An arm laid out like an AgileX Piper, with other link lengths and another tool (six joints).
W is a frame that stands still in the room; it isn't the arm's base.
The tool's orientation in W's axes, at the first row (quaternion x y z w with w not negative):
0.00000, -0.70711, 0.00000, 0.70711
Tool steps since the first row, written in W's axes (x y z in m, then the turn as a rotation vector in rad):
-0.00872, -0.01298, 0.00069, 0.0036, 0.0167, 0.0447
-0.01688, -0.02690, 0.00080, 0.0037, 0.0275, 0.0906
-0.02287, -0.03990, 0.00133, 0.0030, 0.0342, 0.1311
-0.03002, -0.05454, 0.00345, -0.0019, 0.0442, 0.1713
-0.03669, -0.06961, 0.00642, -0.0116, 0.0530, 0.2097
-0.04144, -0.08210, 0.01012, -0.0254, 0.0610, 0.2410
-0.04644, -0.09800, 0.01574, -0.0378, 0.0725, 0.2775
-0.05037, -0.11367, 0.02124, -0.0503, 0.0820, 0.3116
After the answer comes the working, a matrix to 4 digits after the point.
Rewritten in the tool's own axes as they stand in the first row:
0.00069, -0.01298, 0.00872, 0.0447, 0.0167, -0.0036
0.00080, -0.02690, 0.01688, 0.0906, 0.0275, -0.0037
0.00133, -0.03990, 0.02287, 0.1311, 0.0342, -0.0030
0.00345, -0.05454, 0.03002, 0.1713, 0.0442, 0.0019
0.00642, -0.06961, 0.03669, 0.2097, 0.0530, 0.0116
0.01012, -0.08210, 0.04144, 0.2410, 0.0610, 0.0254
0.01574, -0.09800, 0.04644, 0.2775, 0.0725, 0.0378
0.02124, -0.11367, 0.05037, 0.3116, 0.0820, 0.0503

The tool's axes in the first row as the columns of a matrix, in W's axes (rounded; the answer above uses it unrounded):
0.0000, 0.0000, -1.0000
0.0000, 1.0000, 0.0000
1.0000, 0.0000, 0.0000

